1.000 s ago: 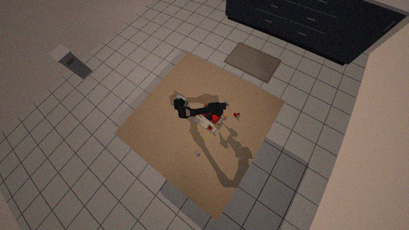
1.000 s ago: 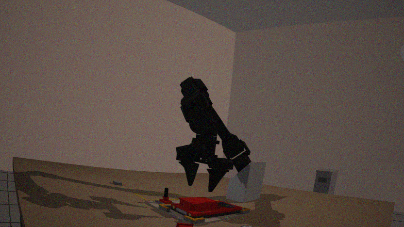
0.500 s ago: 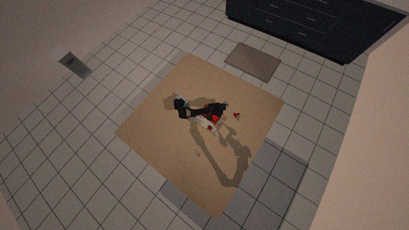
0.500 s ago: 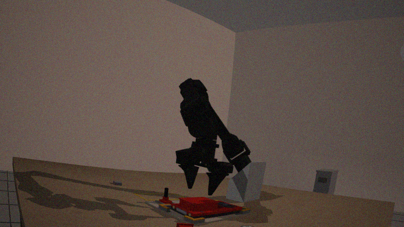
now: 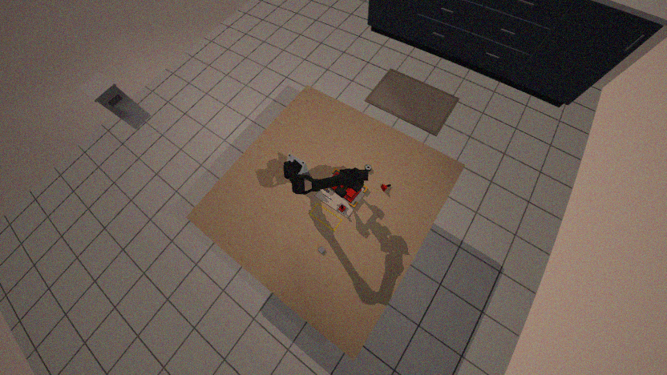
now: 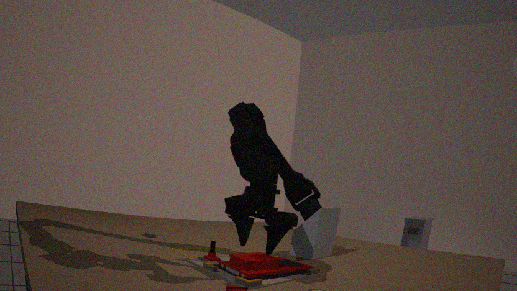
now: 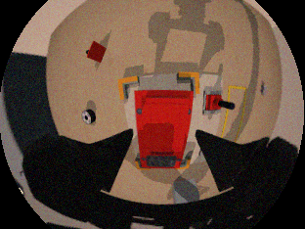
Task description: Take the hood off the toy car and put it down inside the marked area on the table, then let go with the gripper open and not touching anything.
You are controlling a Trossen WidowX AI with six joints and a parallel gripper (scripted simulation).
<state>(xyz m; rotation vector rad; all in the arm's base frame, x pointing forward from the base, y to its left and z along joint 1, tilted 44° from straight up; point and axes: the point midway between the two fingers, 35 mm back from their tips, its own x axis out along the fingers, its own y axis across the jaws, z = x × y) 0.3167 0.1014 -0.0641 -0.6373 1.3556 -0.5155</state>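
Now: the red hood 3 cm below my gripper tip. From my gripper tip the other things lie so: small wheel: 20 cm to the left, 6 cm below, 1 cm behind.
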